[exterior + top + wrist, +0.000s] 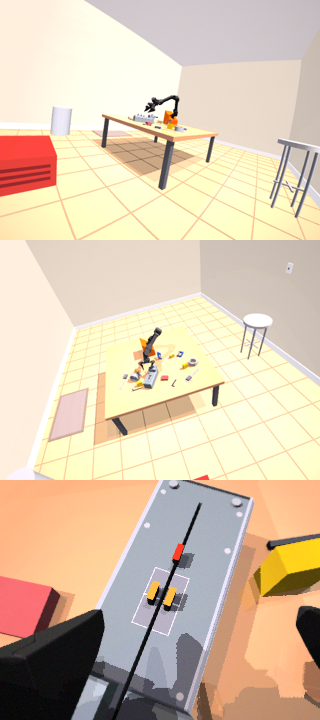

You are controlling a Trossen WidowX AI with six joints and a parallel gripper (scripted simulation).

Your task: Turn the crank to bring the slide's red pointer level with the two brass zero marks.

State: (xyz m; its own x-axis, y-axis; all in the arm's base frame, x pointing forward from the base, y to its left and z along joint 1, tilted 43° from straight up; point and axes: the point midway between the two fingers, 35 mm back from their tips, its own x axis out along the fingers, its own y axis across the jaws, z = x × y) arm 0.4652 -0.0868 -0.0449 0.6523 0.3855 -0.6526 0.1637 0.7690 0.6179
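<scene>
The dark crank handle is 140 mm behind my gripper tip, 80 mm to the left of it and 50 mm below it. The rest, counted from my gripper tip: red pointer: 70 mm ahead, 10 mm to the right, 60 mm below; red block: 70 mm ahead, 160 mm to the left, 130 mm below.
</scene>
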